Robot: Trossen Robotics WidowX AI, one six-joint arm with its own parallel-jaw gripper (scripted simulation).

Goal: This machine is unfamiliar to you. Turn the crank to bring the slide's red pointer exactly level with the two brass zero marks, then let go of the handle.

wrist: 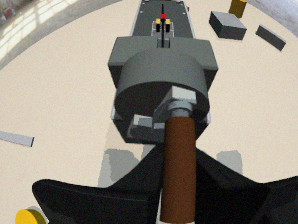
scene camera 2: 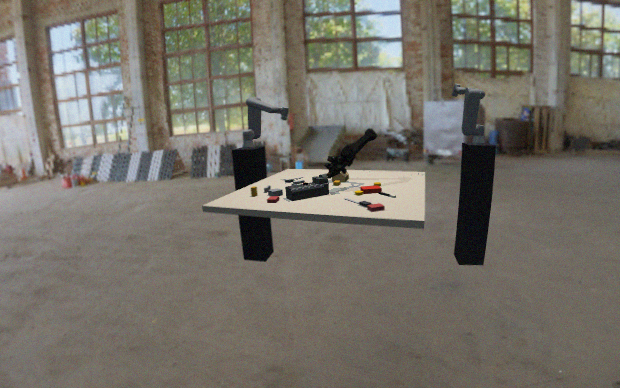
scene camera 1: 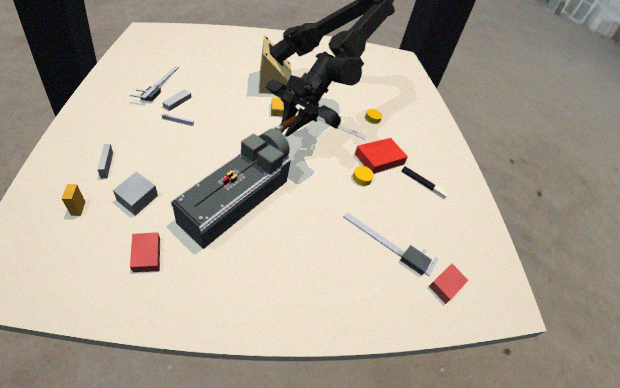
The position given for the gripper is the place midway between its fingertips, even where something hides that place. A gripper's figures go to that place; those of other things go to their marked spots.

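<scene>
The gripper (wrist: pixel 173 149) is 0.1 m from the lens, and there's a grey cube (wrist: pixel 226 26) that's 0.37 m from the lens.
</scene>
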